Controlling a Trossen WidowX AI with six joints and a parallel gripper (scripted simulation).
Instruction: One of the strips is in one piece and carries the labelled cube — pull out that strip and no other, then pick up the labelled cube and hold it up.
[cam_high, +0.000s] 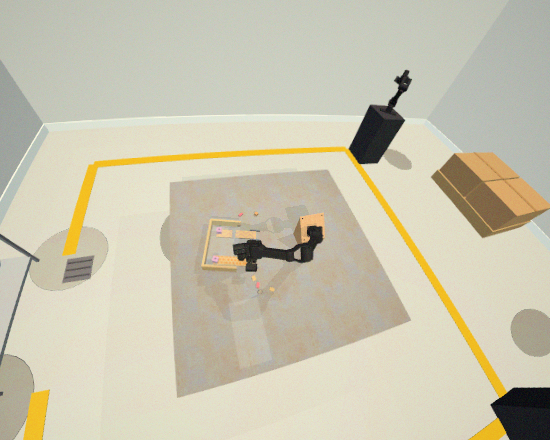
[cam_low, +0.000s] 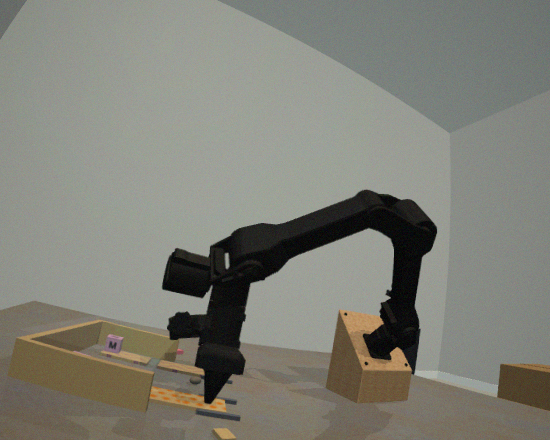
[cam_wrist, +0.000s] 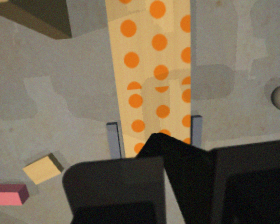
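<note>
My gripper tip is now 90 mm short of the orange dotted strip and 20 mm to the left of it.
</note>
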